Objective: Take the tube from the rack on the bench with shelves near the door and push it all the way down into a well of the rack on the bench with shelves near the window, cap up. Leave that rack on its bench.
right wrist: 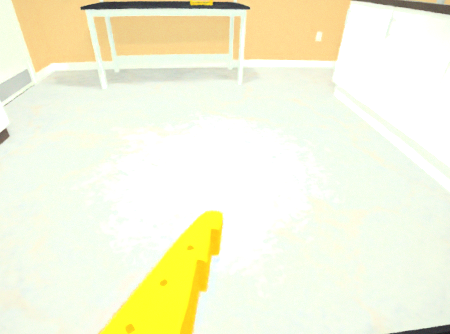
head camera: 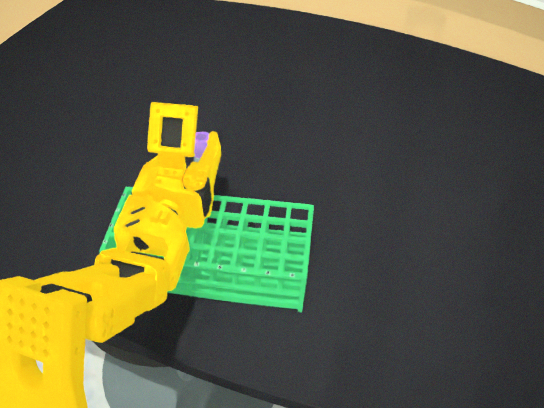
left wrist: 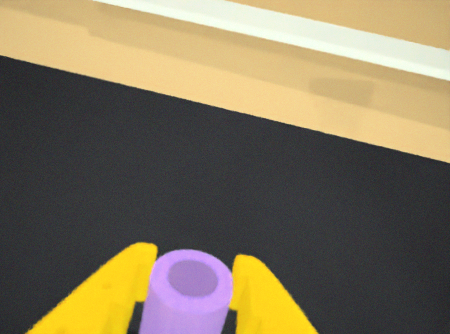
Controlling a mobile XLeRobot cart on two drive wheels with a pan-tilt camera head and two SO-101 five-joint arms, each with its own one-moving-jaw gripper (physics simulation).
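Places are measured from the left arm's base along level axes (x back, y left, z down), in centimetres.
Pixels of known places: left hand at its tool point: [left wrist: 152, 265]; right hand at its tool point: [right wrist: 221, 228].
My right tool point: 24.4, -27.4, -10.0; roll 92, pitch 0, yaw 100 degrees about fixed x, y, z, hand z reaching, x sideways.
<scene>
Ahead of a thing's pixels: the offset from my right tool point to its top centre, as dx, dy, dz. Level surfaces: height alone.
My left gripper [head camera: 205, 139] [left wrist: 192, 257] is shut on the tube by its purple cap @(-62.6, +33.4, +0.1) [head camera: 200, 146] [left wrist: 187, 305], one jaw against each side. The cap's round hollow top shows in the left wrist view; the tube's body is mostly hidden. In the head view the gripper is past the back edge of a green rack @(-56.5, +30.1, +5.5) [head camera: 225, 296], left of the picture's middle. The rack stands on a black bench top @(dz +11.3) [head camera: 400, 200]; the left arm covers its left part, and the wells showing at its right are empty. My right gripper [right wrist: 214, 220] shows one notched jaw and is open, over the floor.
A tan wall [left wrist: 225, 95] stands behind the bench. In the right wrist view, a far black-topped table @(dz +11.2) [right wrist: 150, 5] with white legs bears a yellow thing [right wrist: 201, 3], cut off by the picture's top. White cabinets [right wrist: 400, 65] stand at the right.
</scene>
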